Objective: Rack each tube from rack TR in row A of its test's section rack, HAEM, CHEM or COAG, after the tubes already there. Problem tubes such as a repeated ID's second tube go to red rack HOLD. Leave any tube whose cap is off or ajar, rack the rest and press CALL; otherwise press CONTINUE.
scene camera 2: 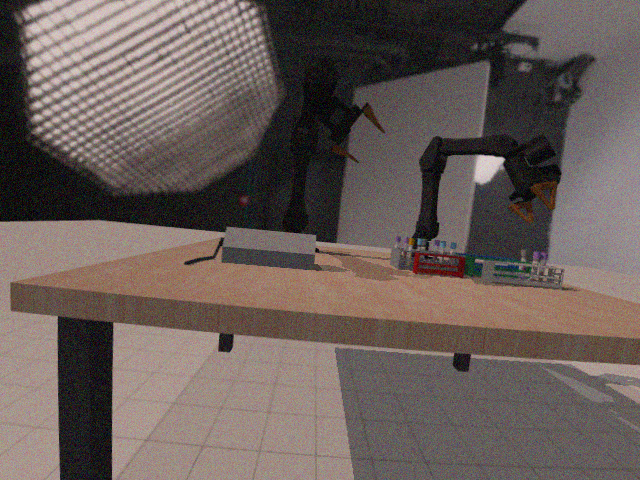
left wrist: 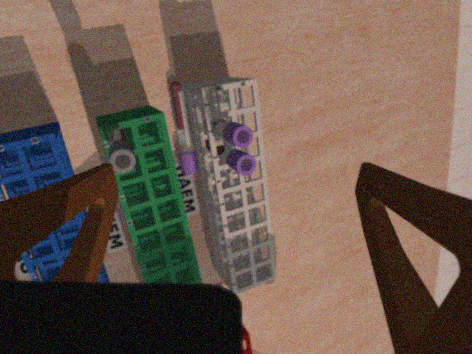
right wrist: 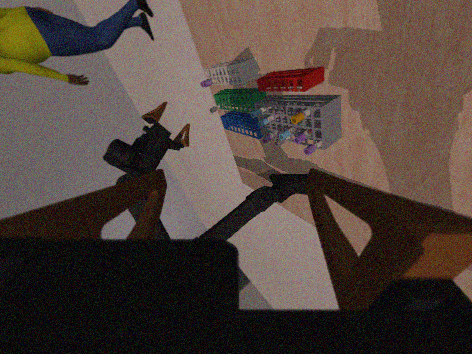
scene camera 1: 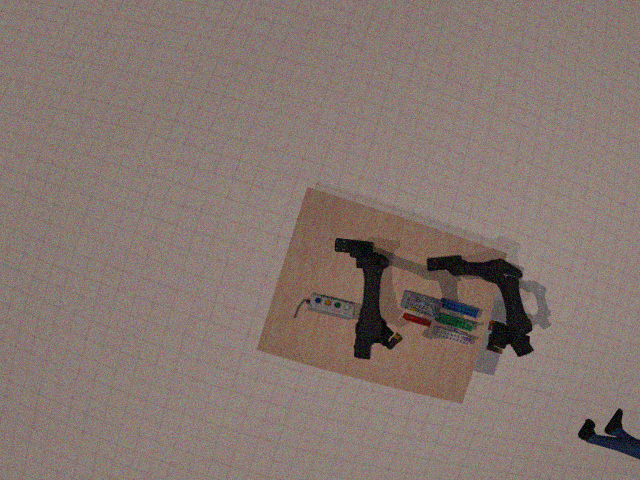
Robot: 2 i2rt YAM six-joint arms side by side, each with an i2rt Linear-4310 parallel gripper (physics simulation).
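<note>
The white HAEM rack holds two purple-capped tubes. A purple-capped tube with a red body lies on its side between it and the green CHEM rack. The CHEM rack holds one grey-capped tube. The blue COAG rack is partly hidden. Grey rack TR holds yellow, light-blue and purple caps. The red HOLD rack shows no tube. My left gripper is open, above the HAEM rack. My right gripper is open and empty, high up.
The button box with several coloured buttons and a cable sits at the left of the racks in scene camera 1, beside my right arm. A person in yellow and blue is beyond the table edge.
</note>
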